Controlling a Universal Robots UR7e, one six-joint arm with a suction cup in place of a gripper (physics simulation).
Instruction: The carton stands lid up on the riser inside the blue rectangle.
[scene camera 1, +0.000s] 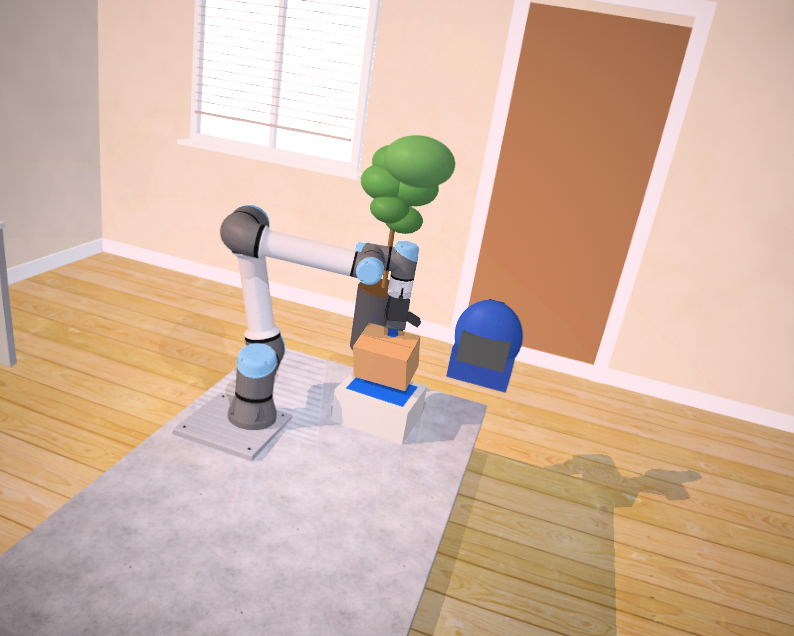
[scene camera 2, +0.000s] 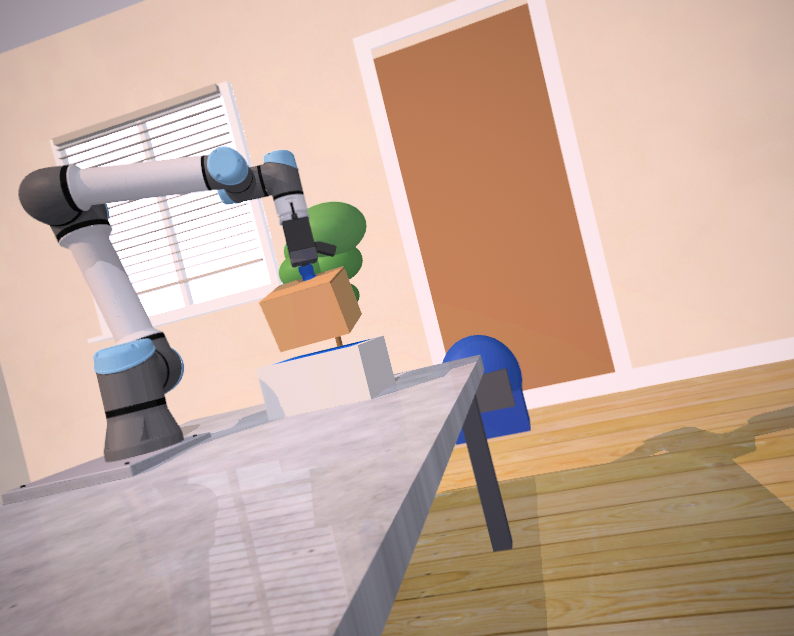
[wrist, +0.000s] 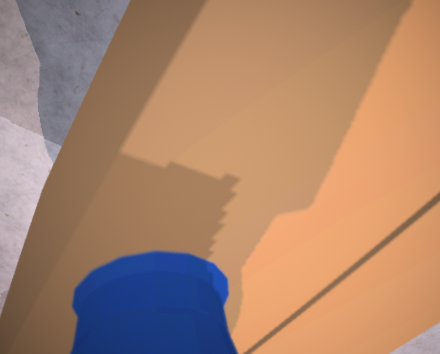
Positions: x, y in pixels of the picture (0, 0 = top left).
brown carton: scene camera 1; scene camera 2; wrist 289, 150
white riser: scene camera 1; scene camera 2; not seen in the wrist view (hidden by the brown carton)
same spot on brown carton: (scene camera 2: 299, 313) = (scene camera 1: 377, 365)
same spot on white riser: (scene camera 1: 389, 413) = (scene camera 2: 335, 360)
